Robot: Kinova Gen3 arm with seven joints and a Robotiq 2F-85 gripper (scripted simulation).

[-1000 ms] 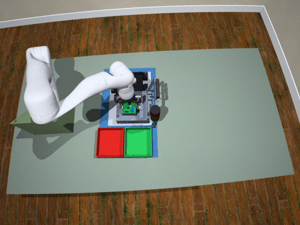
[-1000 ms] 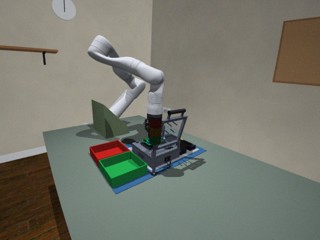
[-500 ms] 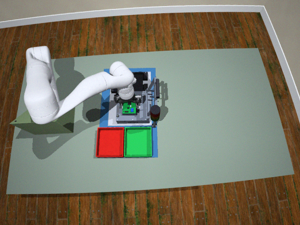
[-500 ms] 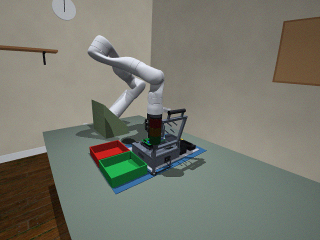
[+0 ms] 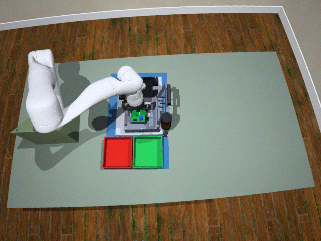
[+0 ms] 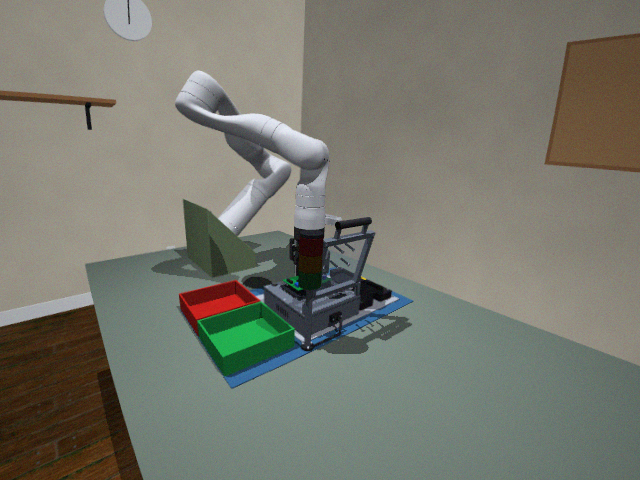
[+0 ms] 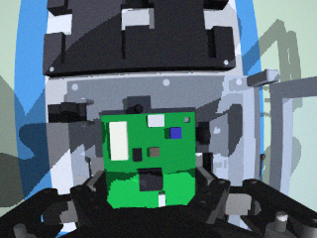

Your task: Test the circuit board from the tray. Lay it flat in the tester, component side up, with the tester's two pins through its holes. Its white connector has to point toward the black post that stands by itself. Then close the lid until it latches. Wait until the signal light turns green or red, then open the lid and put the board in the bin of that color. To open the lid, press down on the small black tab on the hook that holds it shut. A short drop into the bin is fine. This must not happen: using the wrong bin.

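Now: hand right at the green circuit board. Also, from my hand: nest: 10 mm ahead, 10 mm to the left, 20 mm below; black latch hook: 60 mm behind, 60 mm to the left; clear lid: 120 mm ahead, 100 mm above.
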